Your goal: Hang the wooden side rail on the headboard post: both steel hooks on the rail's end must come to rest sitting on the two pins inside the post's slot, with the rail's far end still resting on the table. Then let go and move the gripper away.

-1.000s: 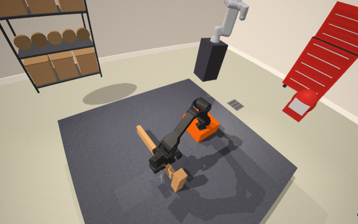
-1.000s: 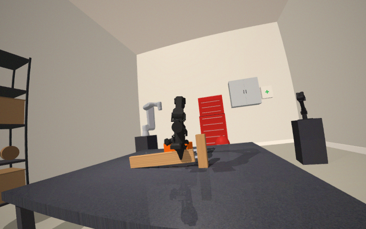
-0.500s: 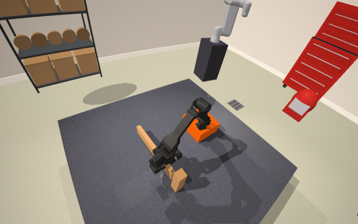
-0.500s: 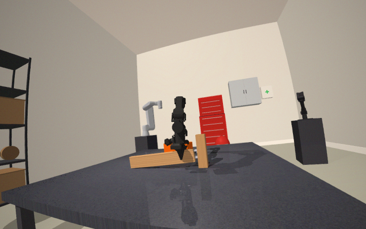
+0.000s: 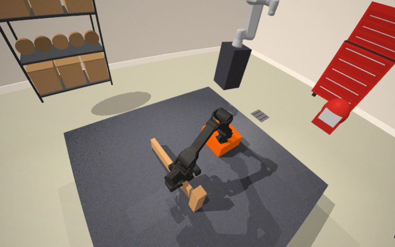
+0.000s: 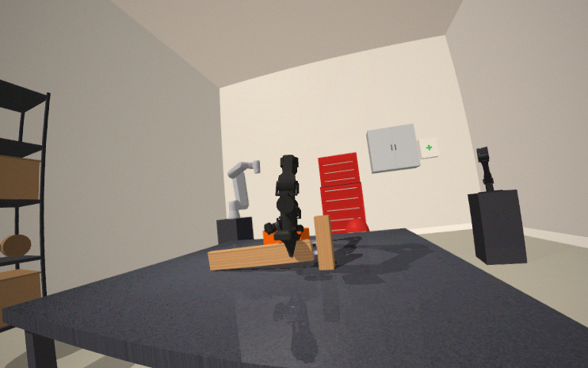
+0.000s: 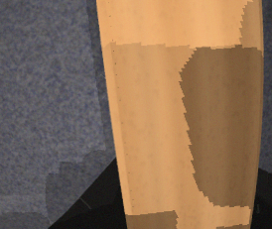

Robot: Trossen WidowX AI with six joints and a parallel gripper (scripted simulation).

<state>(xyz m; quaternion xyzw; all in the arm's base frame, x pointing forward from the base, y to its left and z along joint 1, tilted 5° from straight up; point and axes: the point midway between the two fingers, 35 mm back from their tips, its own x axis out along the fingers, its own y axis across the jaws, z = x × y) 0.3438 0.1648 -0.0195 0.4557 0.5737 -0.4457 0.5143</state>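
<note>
My gripper tip is now 120 mm to the right of the upright headboard post, 40 mm below it and 20 mm past it.
</note>
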